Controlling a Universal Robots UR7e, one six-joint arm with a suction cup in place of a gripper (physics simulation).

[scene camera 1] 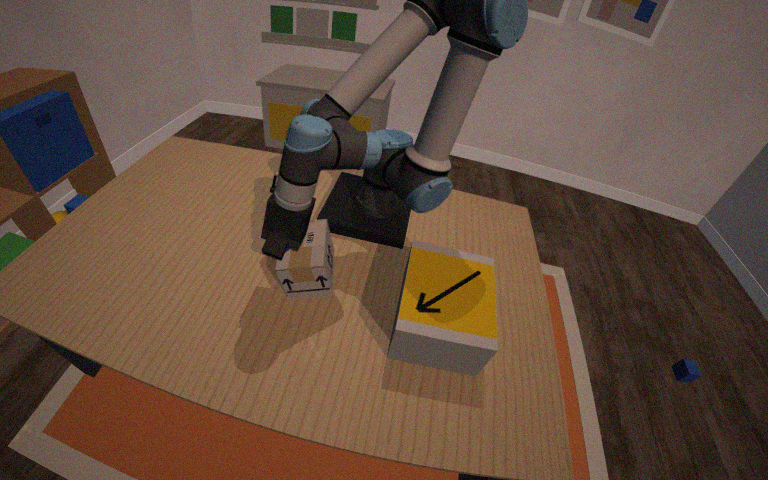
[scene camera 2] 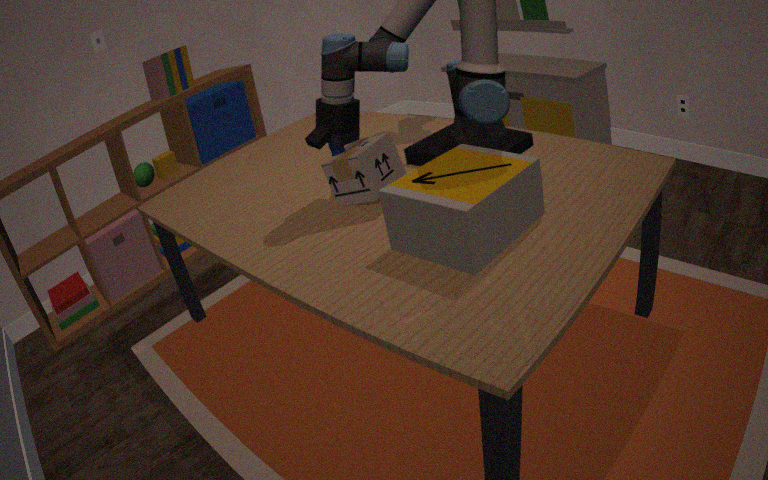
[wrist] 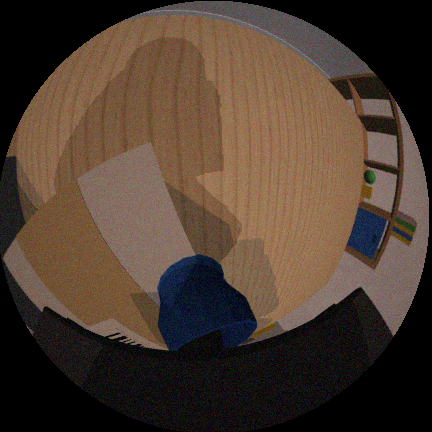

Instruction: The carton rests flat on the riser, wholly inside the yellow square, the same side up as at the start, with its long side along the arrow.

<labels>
carton: scene camera 1; scene camera 2; wrist 94, 252
same spot on carton: (scene camera 2: 367, 165) = (scene camera 1: 326, 266)
</labels>
